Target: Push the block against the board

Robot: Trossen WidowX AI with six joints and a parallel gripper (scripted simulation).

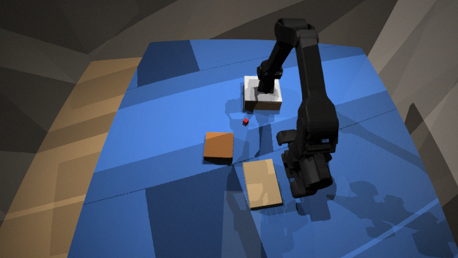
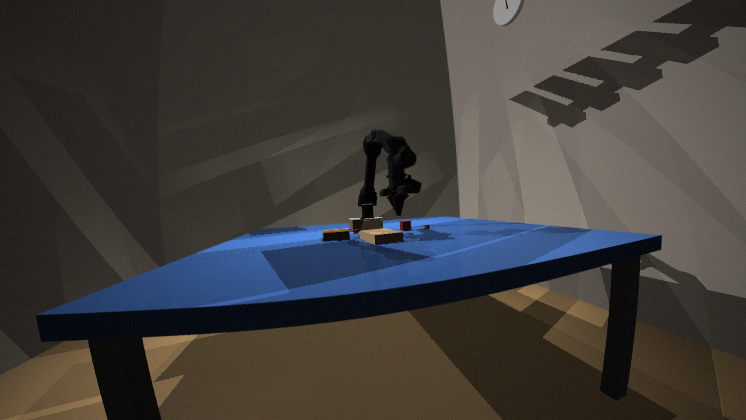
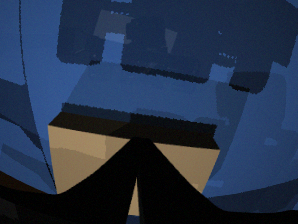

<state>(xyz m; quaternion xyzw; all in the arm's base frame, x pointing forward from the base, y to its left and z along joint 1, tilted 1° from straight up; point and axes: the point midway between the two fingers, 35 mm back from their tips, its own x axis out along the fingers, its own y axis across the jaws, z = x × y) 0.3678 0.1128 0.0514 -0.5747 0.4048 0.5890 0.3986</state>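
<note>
Now: the orange square block 80 mm behind my gripper tip, 240 mm to the right of it and 60 mm below it. Round my gripper tip: red cube: 220 mm behind, 50 mm to the left, 60 mm below; pale tan board: 20 mm ahead, 70 mm to the right, 60 mm below.
</note>
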